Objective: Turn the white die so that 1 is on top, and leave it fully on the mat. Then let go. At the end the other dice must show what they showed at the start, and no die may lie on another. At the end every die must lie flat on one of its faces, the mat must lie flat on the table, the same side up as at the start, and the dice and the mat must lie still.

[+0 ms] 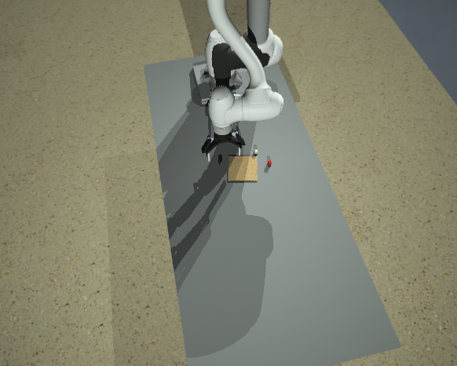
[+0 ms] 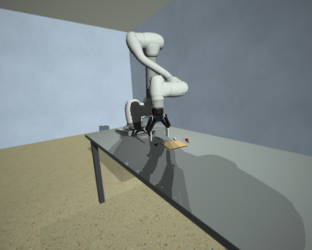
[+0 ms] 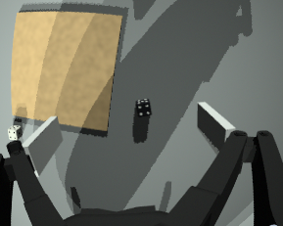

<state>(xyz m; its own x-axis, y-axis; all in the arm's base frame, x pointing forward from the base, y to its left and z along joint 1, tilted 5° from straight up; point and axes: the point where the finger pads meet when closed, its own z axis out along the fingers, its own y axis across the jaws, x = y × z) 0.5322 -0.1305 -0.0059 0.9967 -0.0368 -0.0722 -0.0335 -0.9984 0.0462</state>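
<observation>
The black die is 20 mm to the right of my hand and 50 mm below it. From my hand the other things lie so: white die 10 mm behind, 170 mm to the left, 50 mm below; then tan mat 60 mm ahead, 80 mm to the left, 60 mm below; then red die 70 mm ahead, 210 mm to the left, 50 mm below.
</observation>
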